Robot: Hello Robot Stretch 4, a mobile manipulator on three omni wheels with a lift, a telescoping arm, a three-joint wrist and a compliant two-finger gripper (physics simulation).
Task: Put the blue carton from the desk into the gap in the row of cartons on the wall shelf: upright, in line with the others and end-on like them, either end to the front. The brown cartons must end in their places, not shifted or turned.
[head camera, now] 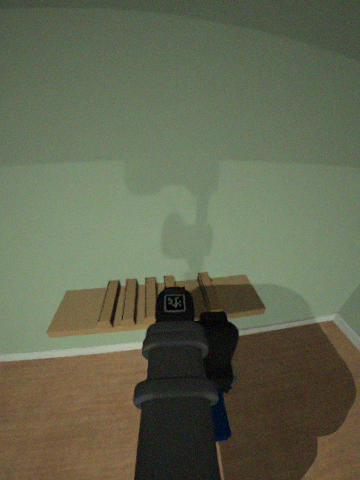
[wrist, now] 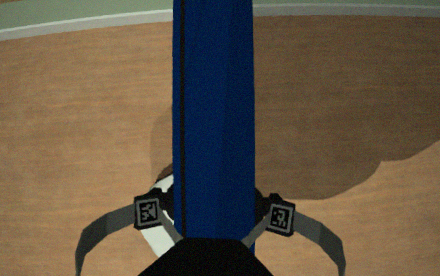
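The blue carton (head camera: pixel 221 417) (wrist: pixel 215 120) is between the fingertips of my gripper (wrist: pixel 215 205), which is shut on it. In the wrist view it runs from the palm up past the top edge, with fingertips against both sides. In the head view it shows below the dark wrist, mostly hidden by the arm. The wall shelf (head camera: pixel 65 312) is beyond. Brown cartons (head camera: pixel 110 303) (head camera: pixel 130 302) (head camera: pixel 150 300) (head camera: pixel 169 281) stand end-on in a row on its left and middle. Another brown carton (head camera: pixel 205 291) stands further right, past a wider gap. The arm hides part of the row.
The green wall (head camera: pixel 90 225) is behind the shelf, with shadows of the robot on it. A white skirting board (head camera: pixel 75 352) (wrist: pixel 100 22) runs along the wall below the shelf. The wooden floor (head camera: pixel 65 415) (wrist: pixel 75 125) lies below. A white object (wrist: pixel 159 240) shows behind the left finger.
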